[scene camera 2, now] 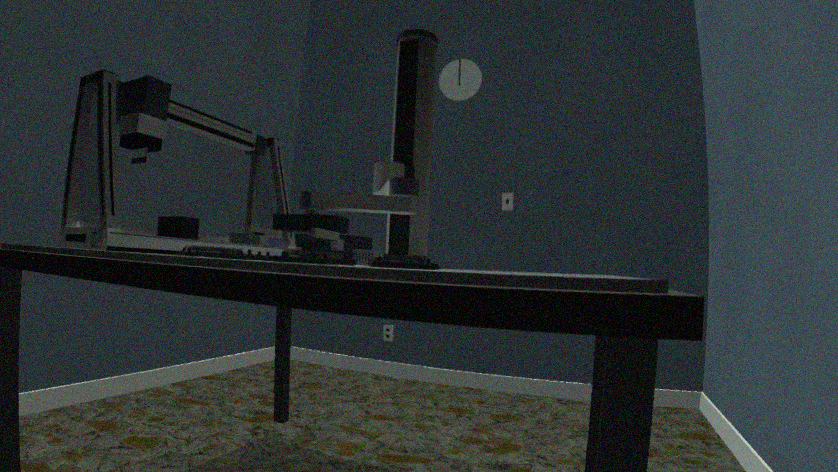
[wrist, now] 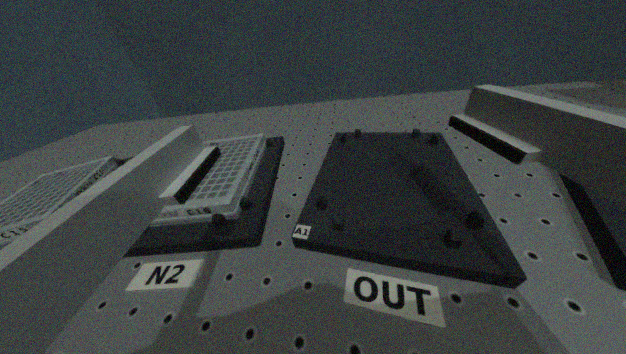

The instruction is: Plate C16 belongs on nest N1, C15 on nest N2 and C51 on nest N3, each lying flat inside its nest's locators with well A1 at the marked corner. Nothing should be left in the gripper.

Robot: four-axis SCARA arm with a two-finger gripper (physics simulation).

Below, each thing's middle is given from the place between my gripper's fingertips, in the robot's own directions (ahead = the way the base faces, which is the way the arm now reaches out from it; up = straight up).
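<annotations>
My gripper's 10 mm above the low black unit [scene camera 2: 321, 244], and it's 790 mm past that unit and 370 mm to the left of it.
</annotations>
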